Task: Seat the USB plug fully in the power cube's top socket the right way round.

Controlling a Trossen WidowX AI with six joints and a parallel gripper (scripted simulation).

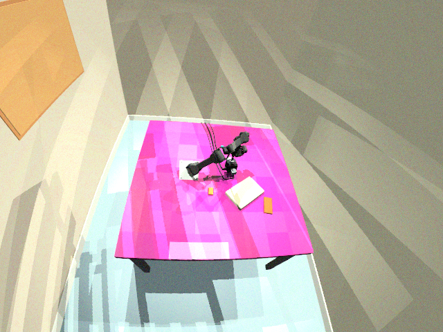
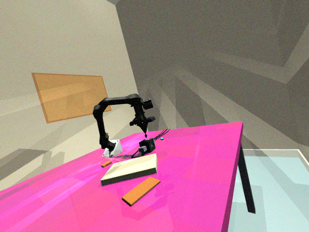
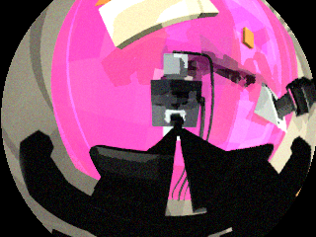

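My gripper tip is now 20 mm above the usb plug. From my gripper tip the other things lie so: white slab: 260 mm to the right, 110 mm below, 70 mm ahead; then small cyan piece: 220 mm to the left, 120 mm below, 20 mm behind; then small orange block: 240 mm to the right, 190 mm behind, 120 mm below.
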